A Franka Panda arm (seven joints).
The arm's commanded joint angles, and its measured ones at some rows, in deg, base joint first. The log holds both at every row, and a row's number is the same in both.
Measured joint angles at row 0: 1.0, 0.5, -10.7, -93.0, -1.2, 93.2, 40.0
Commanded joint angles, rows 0 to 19: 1.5, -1.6, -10.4, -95.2, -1.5, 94.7, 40.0; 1.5, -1.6, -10.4, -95.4, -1.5, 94.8, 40.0; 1.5, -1.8, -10.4, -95.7, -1.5, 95.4, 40.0; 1.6, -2.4, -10.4, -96.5, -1.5, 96.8, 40.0; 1.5, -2.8, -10.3, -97.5, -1.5, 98.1, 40.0; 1.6, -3.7, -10.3, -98.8, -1.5, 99.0, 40.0; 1.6, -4.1, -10.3, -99.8, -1.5, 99.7, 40.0; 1.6, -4.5, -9.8, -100.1, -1.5, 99.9, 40.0; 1.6, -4.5, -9.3, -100.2, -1.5, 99.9, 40.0; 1.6, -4.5, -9.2, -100.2, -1.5, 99.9, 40.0; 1.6, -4.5, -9.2, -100.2, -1.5, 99.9, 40.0; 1.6, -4.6, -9.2, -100.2, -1.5, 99.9, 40.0; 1.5, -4.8, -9.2, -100.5, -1.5, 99.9, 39.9; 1.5, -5.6, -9.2, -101.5, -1.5, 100.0, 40.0; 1.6, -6.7, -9.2, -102.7, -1.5, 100.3, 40.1; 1.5, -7.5, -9.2, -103.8, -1.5, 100.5, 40.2; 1.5, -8.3, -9.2, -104.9, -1.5, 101.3, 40.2; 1.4, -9.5, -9.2, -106.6, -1.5, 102.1, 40.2; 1.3, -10.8, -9.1, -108.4, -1.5, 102.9, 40.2; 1.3, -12.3, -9.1, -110.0, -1.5, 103.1, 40.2
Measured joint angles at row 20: 1.4, -6.6, -9.5, -103.2, -1.2, 100.3, 40.0
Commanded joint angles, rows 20 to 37: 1.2, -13.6, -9.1, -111.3, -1.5, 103.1, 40.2; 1.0, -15.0, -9.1, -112.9, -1.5, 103.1, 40.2; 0.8, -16.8, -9.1, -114.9, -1.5, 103.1, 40.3; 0.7, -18.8, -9.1, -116.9, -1.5, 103.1, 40.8; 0.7, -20.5, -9.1, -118.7, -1.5, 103.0, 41.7; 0.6, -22.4, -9.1, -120.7, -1.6, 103.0, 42.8; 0.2, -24.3, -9.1, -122.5, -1.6, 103.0, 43.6; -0.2, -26.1, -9.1, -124.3, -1.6, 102.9, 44.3; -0.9, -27.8, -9.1, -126.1, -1.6, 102.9, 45.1; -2.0, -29.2, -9.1, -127.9, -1.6, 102.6, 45.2; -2.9, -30.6, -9.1, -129.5, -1.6, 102.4, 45.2; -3.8, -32.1, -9.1, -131.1, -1.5, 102.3, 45.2; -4.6, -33.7, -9.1, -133.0, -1.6, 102.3, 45.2; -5.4, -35.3, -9.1, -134.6, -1.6, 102.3, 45.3; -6.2, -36.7, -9.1, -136.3, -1.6, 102.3, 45.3; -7.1, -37.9, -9.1, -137.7, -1.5, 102.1, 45.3; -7.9, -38.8, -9.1, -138.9, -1.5, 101.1, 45.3; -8.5, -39.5, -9.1, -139.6, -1.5, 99.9, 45.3
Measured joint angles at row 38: -6.1, -35.0, -9.7, -135.0, -1.2, 101.2, 44.3
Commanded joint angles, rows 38 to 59: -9.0, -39.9, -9.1, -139.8, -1.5, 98.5, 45.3; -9.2, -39.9, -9.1, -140.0, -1.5, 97.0, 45.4; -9.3, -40.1, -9.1, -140.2, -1.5, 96.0, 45.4; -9.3, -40.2, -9.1, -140.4, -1.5, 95.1, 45.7; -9.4, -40.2, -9.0, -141.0, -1.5, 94.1, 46.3; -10.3, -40.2, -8.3, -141.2, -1.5, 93.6, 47.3; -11.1, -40.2, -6.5, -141.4, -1.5, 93.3, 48.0; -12.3, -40.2, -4.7, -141.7, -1.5, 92.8, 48.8; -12.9, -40.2, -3.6, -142.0, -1.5, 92.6, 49.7; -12.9, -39.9, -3.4, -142.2, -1.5, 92.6, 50.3; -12.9, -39.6, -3.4, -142.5, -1.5, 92.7, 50.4; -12.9, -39.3, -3.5, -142.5, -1.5, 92.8, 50.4; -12.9, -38.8, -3.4, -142.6, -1.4, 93.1, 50.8; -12.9, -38.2, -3.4, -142.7, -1.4, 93.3, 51.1; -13.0, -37.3, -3.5, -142.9, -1.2, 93.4, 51.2; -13.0, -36.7, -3.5, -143.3, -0.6, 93.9, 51.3; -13.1, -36.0, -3.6, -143.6, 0.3, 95.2, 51.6; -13.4, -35.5, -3.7, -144.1, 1.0, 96.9, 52.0; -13.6, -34.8, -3.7, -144.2, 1.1, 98.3, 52.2; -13.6, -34.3, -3.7, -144.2, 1.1, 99.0, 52.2; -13.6, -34.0, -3.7, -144.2, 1.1, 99.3, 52.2; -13.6, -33.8, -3.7, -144.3, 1.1, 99.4, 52.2
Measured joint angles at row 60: -12.7, -34.8, -4.3, -144.1, 0.3, 98.0, 51.5
